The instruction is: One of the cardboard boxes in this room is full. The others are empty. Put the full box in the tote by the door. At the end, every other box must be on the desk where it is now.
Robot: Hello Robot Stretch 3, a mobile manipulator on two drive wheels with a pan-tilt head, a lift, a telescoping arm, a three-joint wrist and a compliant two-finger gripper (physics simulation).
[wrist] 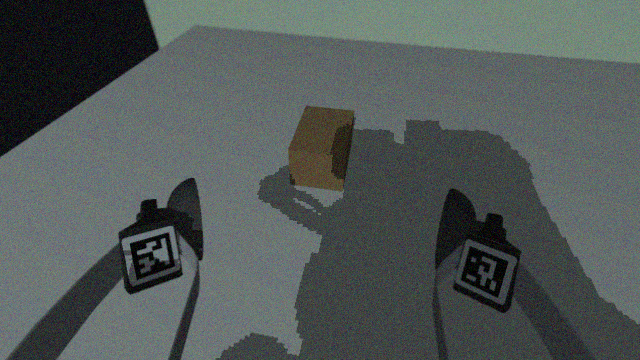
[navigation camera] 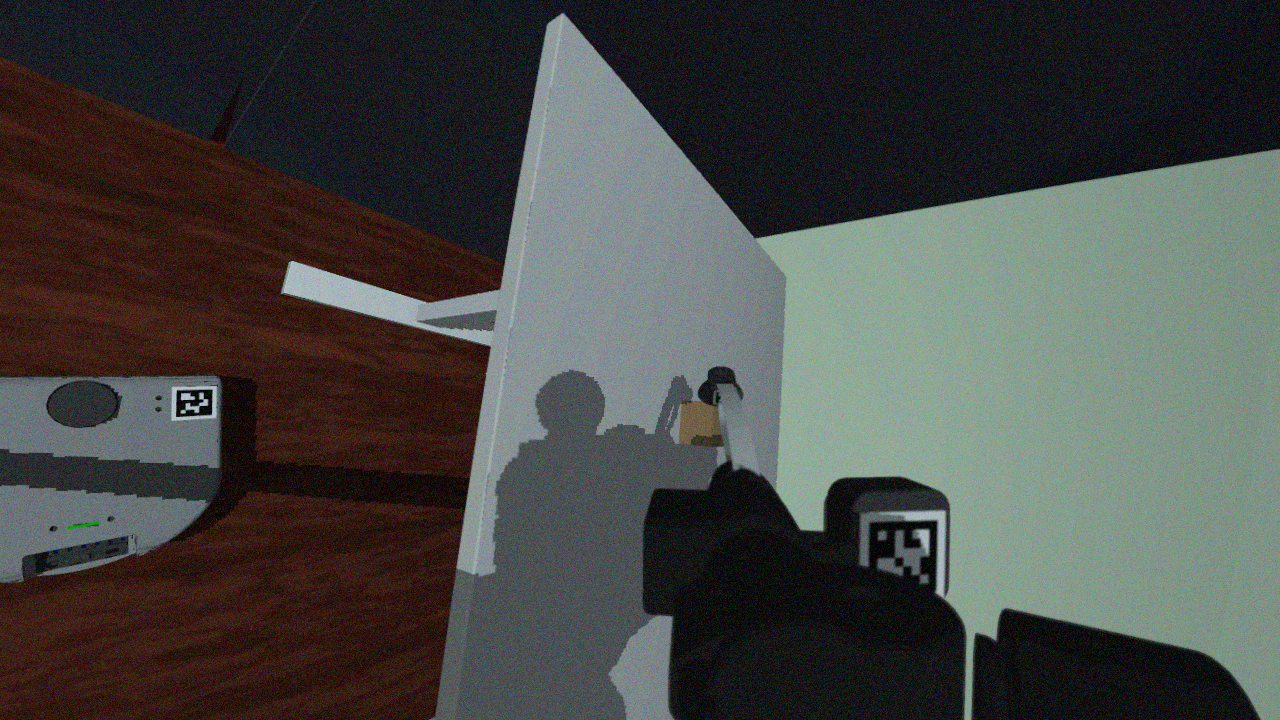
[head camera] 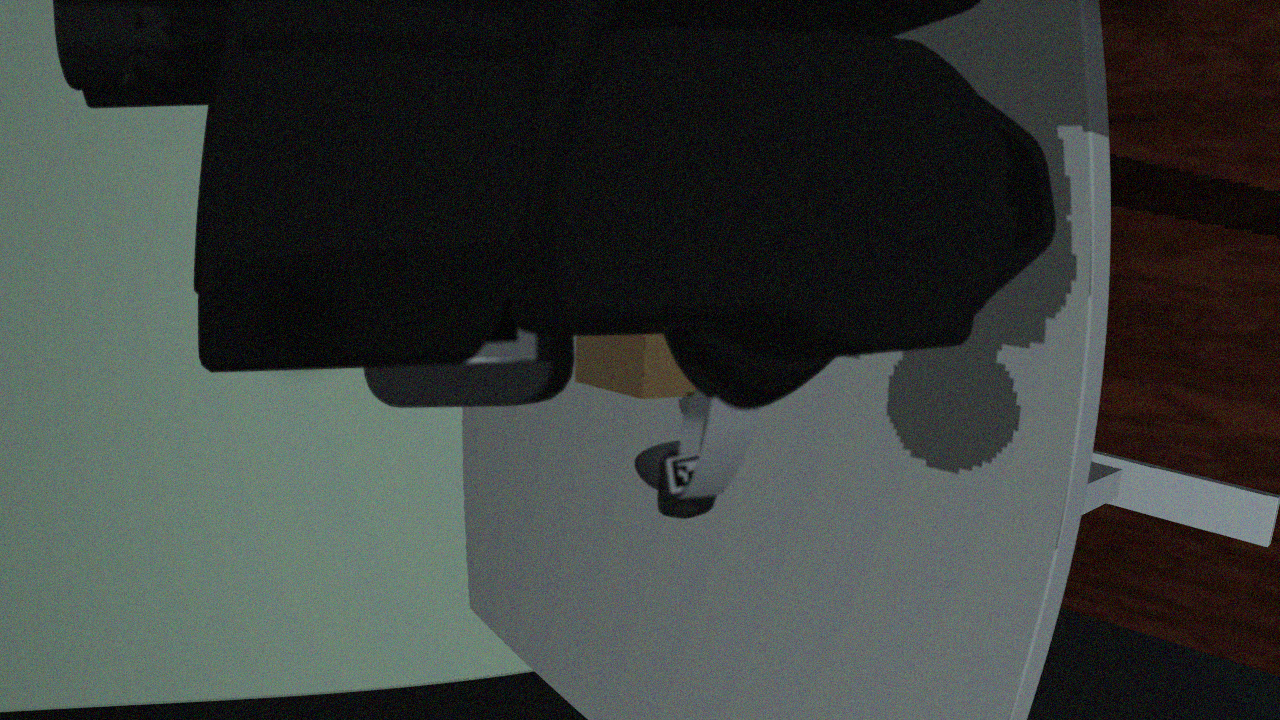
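Observation:
A small brown cardboard box (head camera: 617, 362) (navigation camera: 698, 422) (wrist: 320, 145) stands on the grey desk (head camera: 805, 555) (navigation camera: 626, 223) (wrist: 150, 125), partly in shadow. In the head view, the arm and wrist hide part of it. My gripper (wrist: 320, 211) is open, with its fingers wide apart and no object between them. In the wrist view, the box is ahead of the fingertips, between their lines and a little left of the middle. One finger shows beside the box in the head and navigation views; the other is hidden there. Whether the box is full cannot be seen. The tote and the door do not show.
A pale green wall (head camera: 223, 537) (navigation camera: 1029, 358) (wrist: 400, 25) stands behind the desk's far edge. A white support bar (head camera: 1190, 505) (navigation camera: 358, 295) sticks out below the desk over the dark red wooden floor (head camera: 1181, 313) (navigation camera: 358, 555). My base (navigation camera: 107, 456) is at the left in the navigation view.

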